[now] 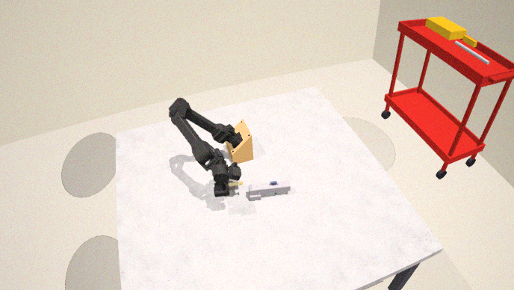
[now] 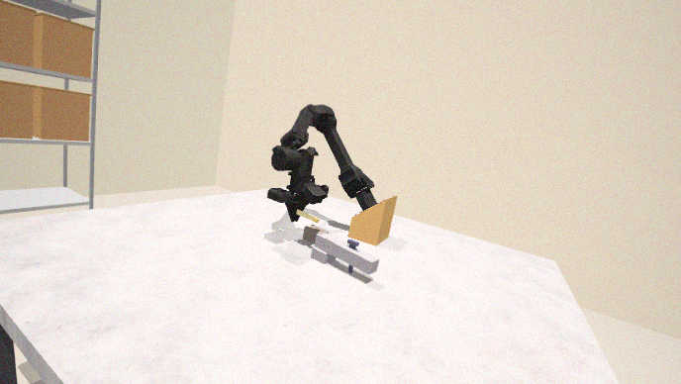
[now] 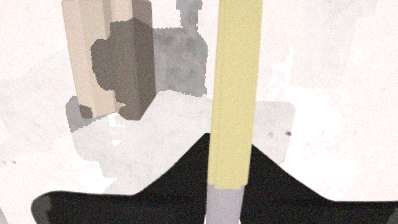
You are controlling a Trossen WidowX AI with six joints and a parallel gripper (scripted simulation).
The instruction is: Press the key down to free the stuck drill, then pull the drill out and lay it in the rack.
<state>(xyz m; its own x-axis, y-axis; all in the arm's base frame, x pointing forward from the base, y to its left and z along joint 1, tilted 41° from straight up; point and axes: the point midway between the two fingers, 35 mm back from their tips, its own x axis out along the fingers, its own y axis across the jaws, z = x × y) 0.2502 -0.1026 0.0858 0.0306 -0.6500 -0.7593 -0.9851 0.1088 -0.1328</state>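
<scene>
Right now the drill is 40 mm to the left of my gripper tip, 30 mm above it and 10 mm ahead of it. Round my gripper tip: rack 60 mm behind, 40 mm to the left, 40 mm below; blue key 220 mm to the left, 50 mm ahead, 10 mm below.
</scene>
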